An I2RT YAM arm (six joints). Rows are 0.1 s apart.
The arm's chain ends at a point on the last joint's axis. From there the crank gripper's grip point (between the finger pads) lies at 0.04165 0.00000 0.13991 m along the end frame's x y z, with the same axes.
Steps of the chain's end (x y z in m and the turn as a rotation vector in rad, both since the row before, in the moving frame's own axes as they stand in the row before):
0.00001, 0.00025, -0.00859, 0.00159, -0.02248, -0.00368
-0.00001, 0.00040, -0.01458, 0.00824, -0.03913, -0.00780
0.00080, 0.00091, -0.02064, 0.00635, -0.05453, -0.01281
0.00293, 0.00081, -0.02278, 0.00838, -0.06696, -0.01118
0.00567, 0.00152, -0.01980, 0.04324, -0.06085, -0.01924
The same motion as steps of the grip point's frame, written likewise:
-0.00315, -0.00012, -0.00769, 0.00159, -0.02248, -0.00368
-0.00552, -0.00106, -0.01306, 0.00824, -0.03913, -0.00780
-0.00690, -0.00047, -0.01858, 0.00635, -0.05453, -0.01281
-0.00653, -0.00079, -0.02031, 0.00838, -0.06696, -0.01118
-0.00298, -0.00530, -0.01768, 0.04324, -0.06085, -0.01924

